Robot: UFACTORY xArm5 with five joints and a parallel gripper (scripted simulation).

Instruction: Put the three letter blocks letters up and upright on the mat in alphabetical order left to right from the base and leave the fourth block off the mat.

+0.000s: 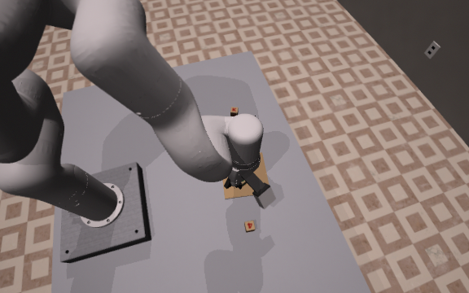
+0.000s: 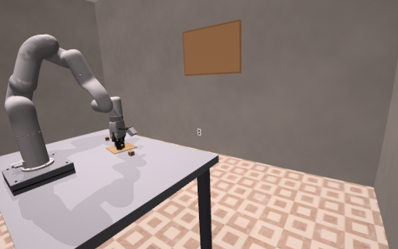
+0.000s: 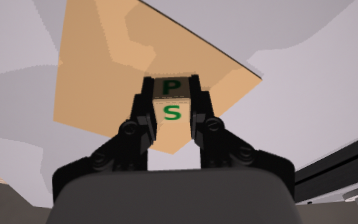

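Now: hand 1 cm short of the tan mat, 3 cm to the right of it and 2 cm above it. Also, from my hand: wooden letter block (6 cm to the left, 1 cm below).
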